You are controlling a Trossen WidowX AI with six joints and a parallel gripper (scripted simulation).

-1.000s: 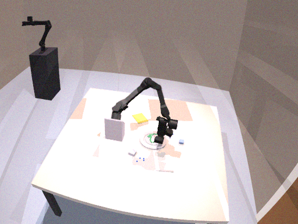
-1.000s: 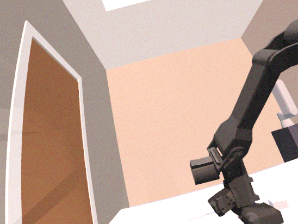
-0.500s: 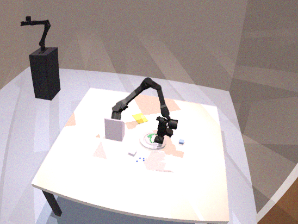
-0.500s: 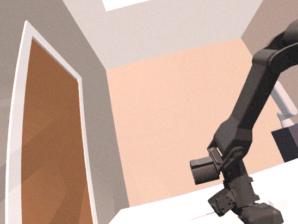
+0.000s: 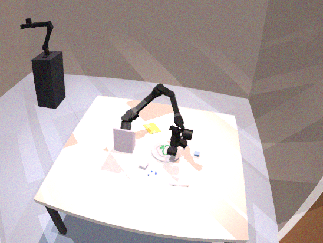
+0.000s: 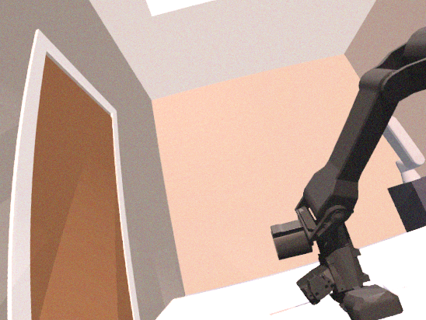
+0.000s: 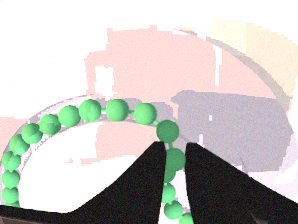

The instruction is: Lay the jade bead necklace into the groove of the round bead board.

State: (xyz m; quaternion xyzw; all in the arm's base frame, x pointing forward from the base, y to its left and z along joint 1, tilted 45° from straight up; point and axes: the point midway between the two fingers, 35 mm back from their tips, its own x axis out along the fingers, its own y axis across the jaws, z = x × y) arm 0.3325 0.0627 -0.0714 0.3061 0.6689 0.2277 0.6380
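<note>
Now: gripper tip 5 cm past the round white bead board, 3 cm to the right of it and 1 cm above it. Also, from my gripper tip: thin rod: 26 cm to the right, 7 cm ahead, 2 cm below; then blue block: 16 cm ahead, 5 cm to the left, 1 cm below; then cream block: 27 cm to the left, 7 cm ahead.
</note>
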